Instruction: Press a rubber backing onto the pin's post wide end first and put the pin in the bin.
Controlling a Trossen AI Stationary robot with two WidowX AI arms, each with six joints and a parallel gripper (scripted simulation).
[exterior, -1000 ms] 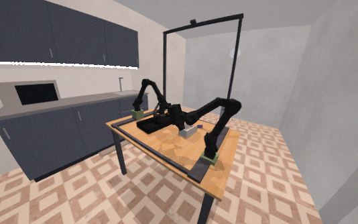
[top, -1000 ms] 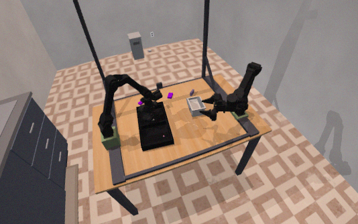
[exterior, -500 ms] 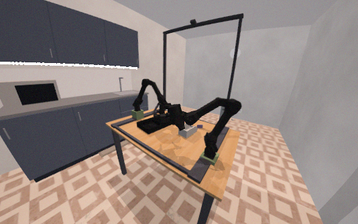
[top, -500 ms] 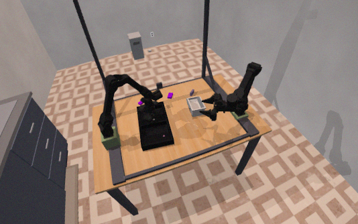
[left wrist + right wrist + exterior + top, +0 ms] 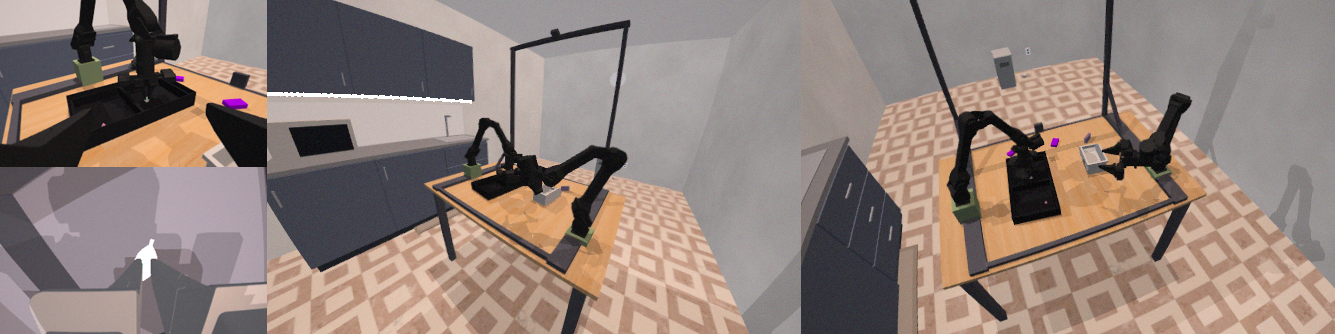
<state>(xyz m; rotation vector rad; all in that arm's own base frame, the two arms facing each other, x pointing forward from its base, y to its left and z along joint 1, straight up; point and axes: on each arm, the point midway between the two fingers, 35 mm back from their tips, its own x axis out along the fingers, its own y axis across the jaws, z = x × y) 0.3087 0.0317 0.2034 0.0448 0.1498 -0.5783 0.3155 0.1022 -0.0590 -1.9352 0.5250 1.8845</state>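
Right now my right hand is 7 cm short of the black two-compartment tray and 2 cm above it. Also, from my right hand: grey bin (33 cm to the left, 3 cm behind); then silver leaf-shaped pin (3 cm below, 1 cm to the right, 1 cm behind).
The silver leaf-shaped pin lies 20 cm behind my left hand, 33 cm to the right of it and 22 cm below it. The rest, counted from my left hand: black two-compartment tray 13 cm behind, 33 cm to the right, 21 cm below; grey bin 22 cm behind, 1 cm to the left, 19 cm below.
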